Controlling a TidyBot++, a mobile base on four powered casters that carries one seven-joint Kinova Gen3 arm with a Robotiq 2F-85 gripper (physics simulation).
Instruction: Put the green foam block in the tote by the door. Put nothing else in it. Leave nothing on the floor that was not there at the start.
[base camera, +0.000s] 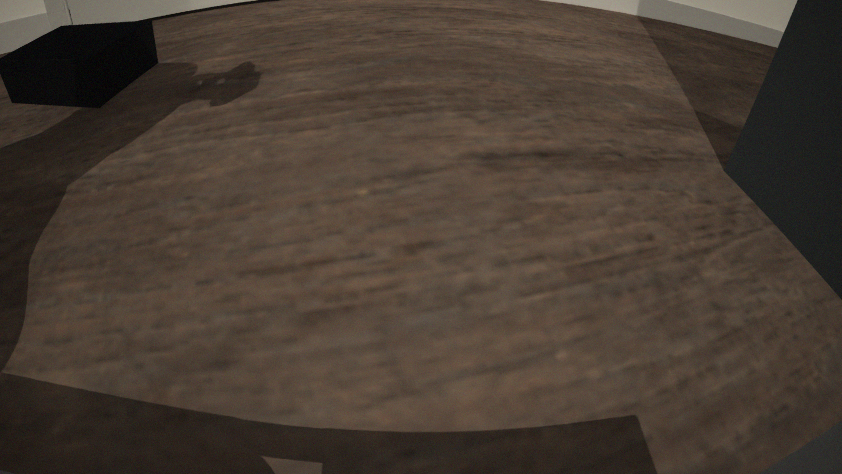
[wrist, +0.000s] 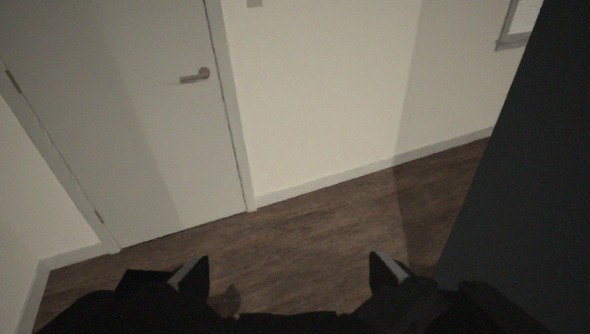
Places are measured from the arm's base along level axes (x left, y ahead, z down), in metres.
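Where they show: gripper, fingertip midpoint: (wrist: 289, 271).
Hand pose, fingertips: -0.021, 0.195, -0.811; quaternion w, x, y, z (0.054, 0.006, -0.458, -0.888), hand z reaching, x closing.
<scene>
After its pixels a point has its place, as x, y, z.
A black box-shaped tote (base camera: 79, 64) @(0.558, 0.799, 0.306) (wrist: 142, 280) @(0.739, 1.036, 0.388) stands on the floor near the door (wrist: 150, 125) @(0.536, 1.370, -0.330). In the base view it is at the upper left; in the wrist view it is partly hidden behind the left finger. Its inside cannot be made out. My gripper (wrist: 289, 271) @(-0.021, 0.195, -0.811) is open, with nothing between its fingers, and is held above the floor, facing the door and wall. The green foam block does not show in either view.
A large dark panel (base camera: 795, 141) @(-0.625, 0.588, 0.262) (wrist: 530, 175) @(-0.631, 0.561, -0.496) rises close on the right. A pale wall (wrist: 325, 100) @(-0.353, 1.619, -0.251) with a baseboard runs right of the door. A window (wrist: 522, 25) @(-1.807, 1.989, -0.507) shows at the upper right. Shadows fall on the wooden floor (base camera: 412, 235) @(-0.043, 0.484, 0.397).
</scene>
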